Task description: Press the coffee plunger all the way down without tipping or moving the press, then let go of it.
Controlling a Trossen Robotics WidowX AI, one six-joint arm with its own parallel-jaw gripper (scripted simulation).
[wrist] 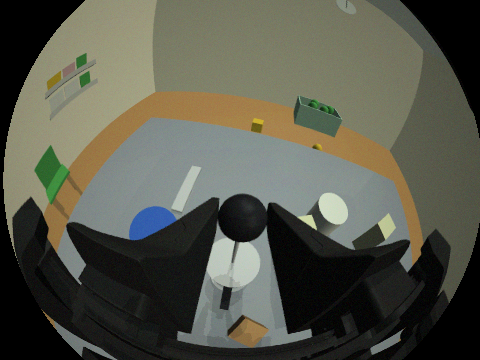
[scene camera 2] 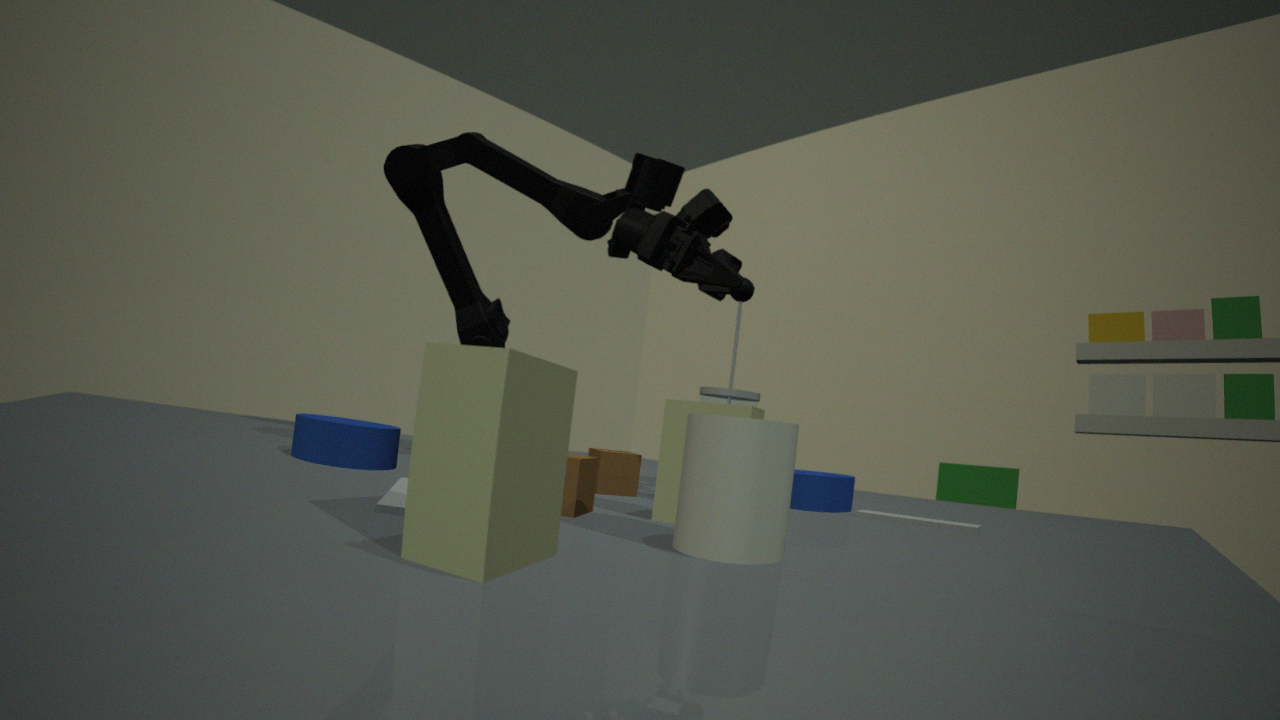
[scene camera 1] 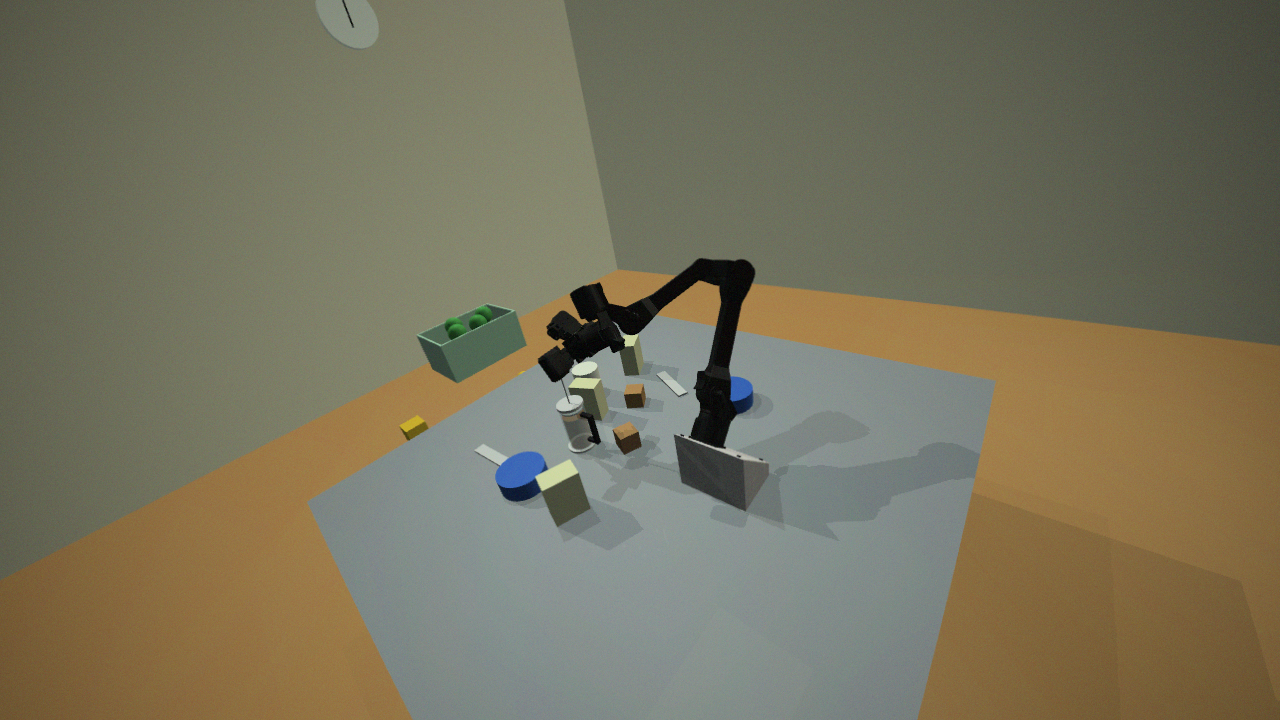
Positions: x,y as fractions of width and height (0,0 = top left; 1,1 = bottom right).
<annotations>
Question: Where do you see a blue disc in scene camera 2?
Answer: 0.27,0.61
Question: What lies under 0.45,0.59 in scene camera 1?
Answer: A coffee press.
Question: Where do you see a blue disc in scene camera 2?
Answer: At 0.64,0.68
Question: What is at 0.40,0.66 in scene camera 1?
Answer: A blue disc.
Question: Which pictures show my gripper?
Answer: The wrist view, scene camera 2 and scene camera 1: all of them.
</annotations>
